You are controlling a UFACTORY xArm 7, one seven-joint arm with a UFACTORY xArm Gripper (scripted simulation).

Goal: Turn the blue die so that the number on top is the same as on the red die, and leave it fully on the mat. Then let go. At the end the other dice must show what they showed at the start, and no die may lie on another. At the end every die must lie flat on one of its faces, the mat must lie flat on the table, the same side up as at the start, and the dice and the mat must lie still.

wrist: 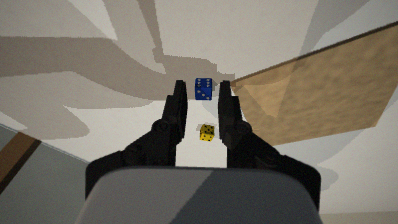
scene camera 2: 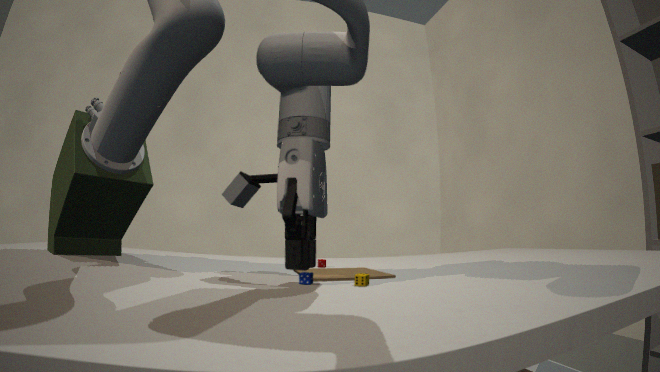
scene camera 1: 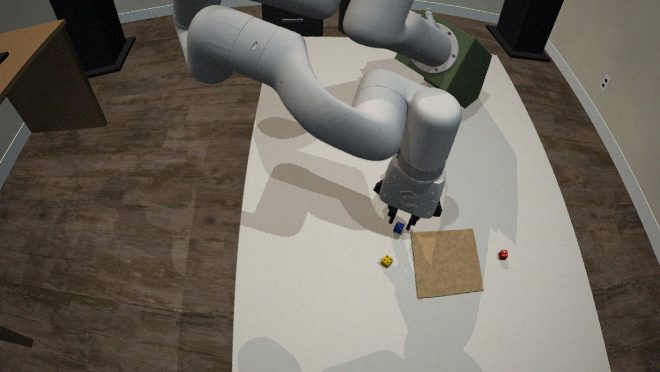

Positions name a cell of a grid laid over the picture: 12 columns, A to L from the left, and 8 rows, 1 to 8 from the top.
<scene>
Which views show my gripper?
The wrist view, scene camera 2 and scene camera 1: all of them.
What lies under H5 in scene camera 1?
My gripper.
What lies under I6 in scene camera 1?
A tan mat.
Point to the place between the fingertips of my gripper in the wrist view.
G4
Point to a tan mat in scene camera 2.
F6
</scene>
